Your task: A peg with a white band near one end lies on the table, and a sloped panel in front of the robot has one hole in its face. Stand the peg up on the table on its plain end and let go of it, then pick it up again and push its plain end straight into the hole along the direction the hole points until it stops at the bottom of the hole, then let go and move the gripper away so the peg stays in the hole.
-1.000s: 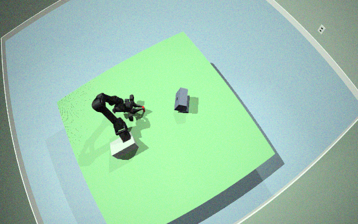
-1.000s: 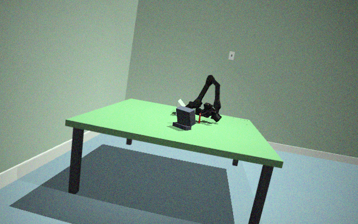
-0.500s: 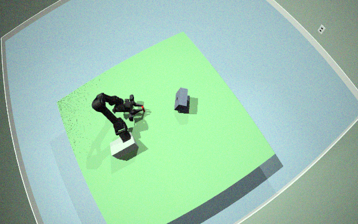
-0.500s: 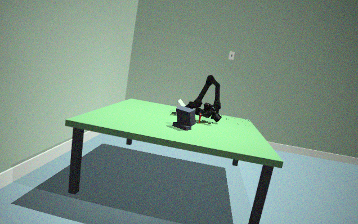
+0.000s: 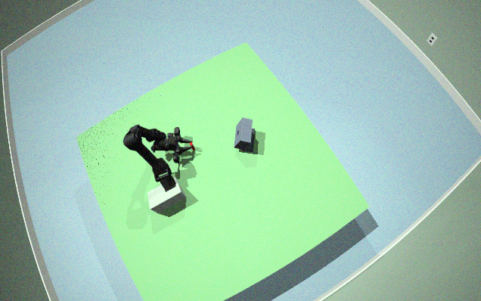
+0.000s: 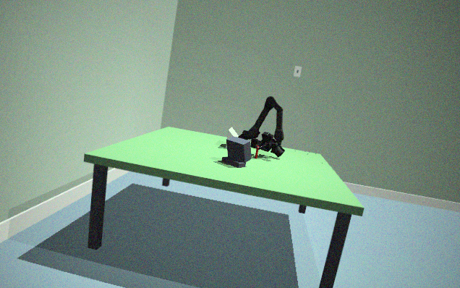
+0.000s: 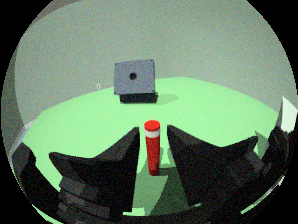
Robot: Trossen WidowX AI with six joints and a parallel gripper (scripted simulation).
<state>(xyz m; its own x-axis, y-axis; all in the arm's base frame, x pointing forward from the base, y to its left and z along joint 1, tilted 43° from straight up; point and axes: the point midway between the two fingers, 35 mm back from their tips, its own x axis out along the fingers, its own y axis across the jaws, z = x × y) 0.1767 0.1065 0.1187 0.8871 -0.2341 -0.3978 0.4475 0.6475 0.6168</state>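
Right now the red peg is 1 cm below my gripper tip. From my gripper tip the other things lie so: sloped grey panel 26 cm ahead, 9 cm to the right, 2 cm above; then panel foot 28 cm ahead, 10 cm to the right, 6 cm below.
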